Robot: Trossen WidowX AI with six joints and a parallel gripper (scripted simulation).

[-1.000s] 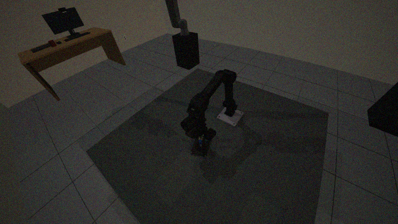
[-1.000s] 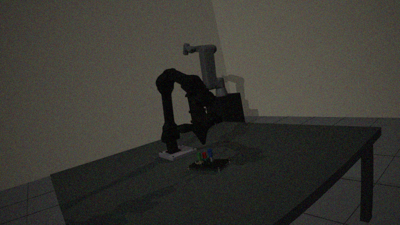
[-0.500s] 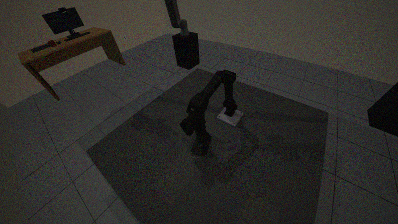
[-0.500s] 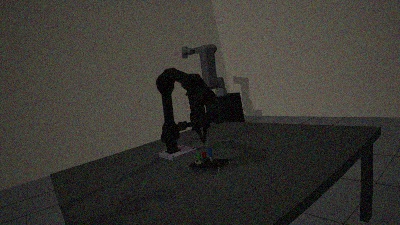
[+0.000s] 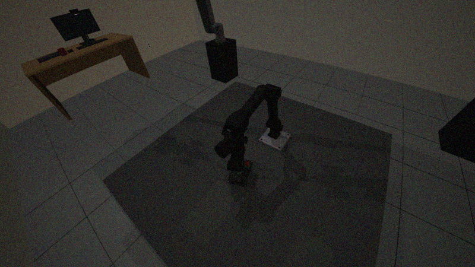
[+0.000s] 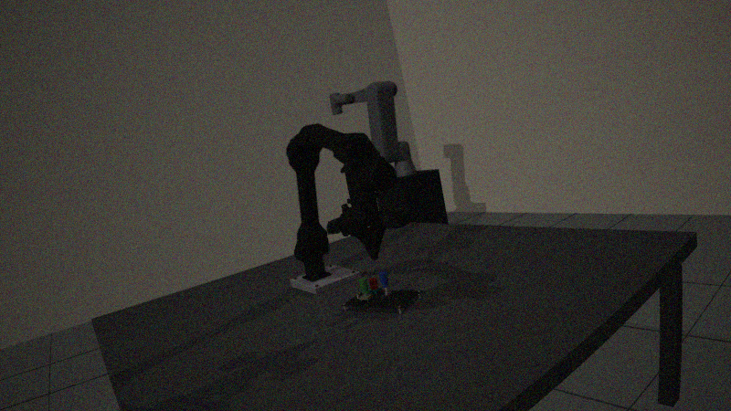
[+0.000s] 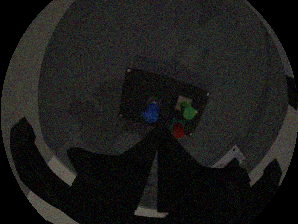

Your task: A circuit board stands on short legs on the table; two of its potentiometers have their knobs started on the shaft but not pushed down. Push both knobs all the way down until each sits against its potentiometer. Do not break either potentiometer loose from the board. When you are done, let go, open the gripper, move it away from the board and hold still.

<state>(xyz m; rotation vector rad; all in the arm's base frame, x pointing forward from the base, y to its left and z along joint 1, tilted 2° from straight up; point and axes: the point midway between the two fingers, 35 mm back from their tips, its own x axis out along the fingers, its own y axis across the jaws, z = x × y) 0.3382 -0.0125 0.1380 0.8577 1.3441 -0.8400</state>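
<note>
Right now my gripper tip is 10 mm short of the blue knob, 10 mm to the right of it and 50 mm above it. Round my gripper tip: green knob: 30 mm behind, 20 mm to the right, 60 mm below.
</note>
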